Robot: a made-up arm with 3 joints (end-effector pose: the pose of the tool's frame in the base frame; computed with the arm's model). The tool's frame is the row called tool.
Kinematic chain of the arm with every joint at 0, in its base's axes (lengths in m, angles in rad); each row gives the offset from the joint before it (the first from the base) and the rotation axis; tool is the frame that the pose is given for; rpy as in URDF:
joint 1: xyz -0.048 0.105 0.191 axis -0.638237 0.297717 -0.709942
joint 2: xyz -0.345 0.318 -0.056 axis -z
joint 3: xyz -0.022 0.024 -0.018 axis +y
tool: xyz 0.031 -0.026 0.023 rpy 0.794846 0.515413 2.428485
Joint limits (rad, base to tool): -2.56..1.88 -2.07..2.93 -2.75..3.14
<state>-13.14 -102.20 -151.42</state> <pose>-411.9 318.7 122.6 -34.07 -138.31 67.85</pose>
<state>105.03 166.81 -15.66</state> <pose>-30.7 363.6 -205.6 -22.89 -5.77 -128.41</pose>
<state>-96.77 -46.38 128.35</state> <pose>-468.1 20.2 -28.4 54.79 -95.16 -67.71</pose>
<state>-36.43 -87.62 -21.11</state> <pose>-492.9 250.7 169.5 81.57 25.13 -119.31</pose>
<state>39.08 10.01 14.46</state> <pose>-226.0 496.2 25.7 20.77 87.66 71.20</pose>
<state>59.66 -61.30 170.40</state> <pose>-213.8 469.3 -53.6 -117.49 -63.73 33.32</pose>
